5 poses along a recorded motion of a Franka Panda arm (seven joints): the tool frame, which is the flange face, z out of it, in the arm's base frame.
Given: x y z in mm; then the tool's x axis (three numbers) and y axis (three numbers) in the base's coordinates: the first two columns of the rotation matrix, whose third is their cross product.
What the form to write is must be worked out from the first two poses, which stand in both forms.
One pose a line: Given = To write
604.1, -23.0, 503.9, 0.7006, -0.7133, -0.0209, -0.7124, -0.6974, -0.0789 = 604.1, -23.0, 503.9; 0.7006, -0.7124, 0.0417; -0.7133, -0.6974, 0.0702; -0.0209, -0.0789, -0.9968
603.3, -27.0, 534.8, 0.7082, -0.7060, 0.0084, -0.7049, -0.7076, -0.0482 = 603.3, -27.0, 534.8; 0.7082, -0.7049, 0.0400; -0.7060, -0.7076, 0.0282; 0.0084, -0.0482, -0.9988
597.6, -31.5, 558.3, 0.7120, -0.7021, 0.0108, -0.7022, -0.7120, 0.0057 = 597.6, -31.5, 558.3; 0.7120, -0.7022, 0.0037; -0.7021, -0.7120, -0.0116; 0.0108, 0.0057, -1.0000
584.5, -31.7, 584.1, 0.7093, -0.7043, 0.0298, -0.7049, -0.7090, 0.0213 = 584.5, -31.7, 584.1; 0.7093, -0.7049, 0.0061; -0.7043, -0.7090, -0.0361; 0.0298, 0.0213, -0.9994
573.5, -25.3, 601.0, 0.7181, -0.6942, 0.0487, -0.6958, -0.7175, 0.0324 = 573.5, -25.3, 601.0; 0.7181, -0.6958, 0.0125; -0.6942, -0.7175, -0.0572; 0.0487, 0.0324, -0.9983
